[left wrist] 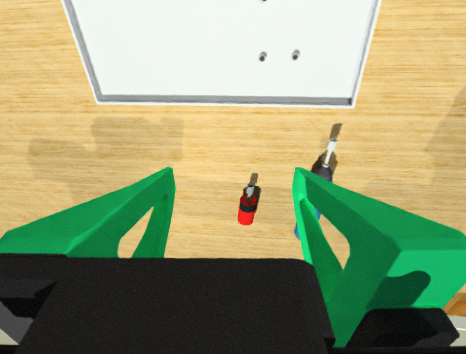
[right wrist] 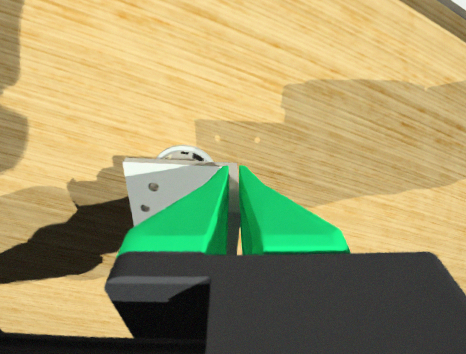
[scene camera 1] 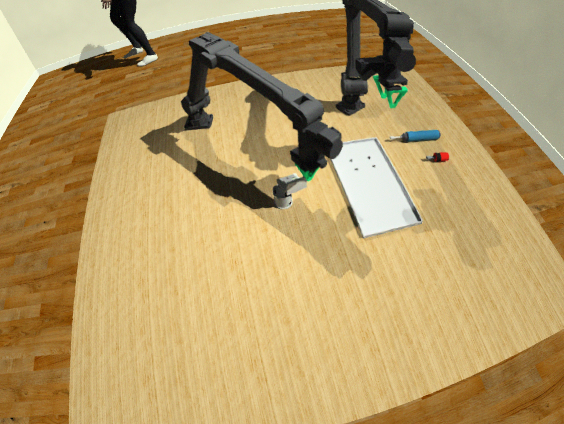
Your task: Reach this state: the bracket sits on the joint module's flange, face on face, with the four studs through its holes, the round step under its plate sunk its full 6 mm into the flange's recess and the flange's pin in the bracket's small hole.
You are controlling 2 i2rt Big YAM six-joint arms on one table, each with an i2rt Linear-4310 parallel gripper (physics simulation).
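Pixels of known places: left gripper, fingertip midpoint: (left wrist: pixel 233 177) (scene camera 1: pixel 388 103); right gripper, fingertip midpoint: (right wrist: pixel 233 176) (scene camera 1: pixel 308 179); left arm's base at its link origin: (scene camera 1: pixel 350 107); right arm's base at its link origin: (scene camera 1: pixel 199 123).
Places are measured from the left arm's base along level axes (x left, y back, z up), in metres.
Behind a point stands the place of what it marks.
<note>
The grey bracket (scene camera 1: pixel 290 183) @(z 0.131, x -0.568, y -0.261 m) is directly over the pale round joint module (scene camera 1: pixel 283 199) @(z 0.056, x -0.588, y -0.245 m), which stands on the table left of the tray. My right gripper (scene camera 1: pixel 309 173) @(z 0.106, x -0.503, y -0.269 m) is shut on the bracket's thin upright wall. In the right wrist view the wall shows as a grey strip between the green fingers (right wrist: pixel 234 207) @(z 0.106, x -0.503, y -0.269 m). The bracket's plate (right wrist: pixel 168 186) @(z 0.084, x -0.522, y -0.226 m) with two small holes lies to the left, and the module's top (right wrist: pixel 184 154) @(z 0.013, x -0.542, y -0.225 m) peeks out beyond it. I cannot tell whether the plate rests on the flange. My left gripper (scene camera 1: pixel 393 94) @(z 0.302, x -0.217, y -0.321 m) is open and empty, high at the back right.
A white tray (scene camera 1: pixel 374 185) @(z 0.004, x -0.283, y -0.376 m) with several small screws (left wrist: pixel 263 56) @(z 0.009, x -0.214, y -0.312 m) lies right of the module. A blue screwdriver (scene camera 1: pixel 421 135) @(z 0.035, x 0.061, y -0.346 m) and a short red tool (scene camera 1: pixel 440 157) @(z 0.029, x 0.022, y -0.471 m) lie further right, below the left gripper's fingers (left wrist: pixel 233 175) @(z 0.302, x -0.217, y -0.321 m). A person walks at the back left.
</note>
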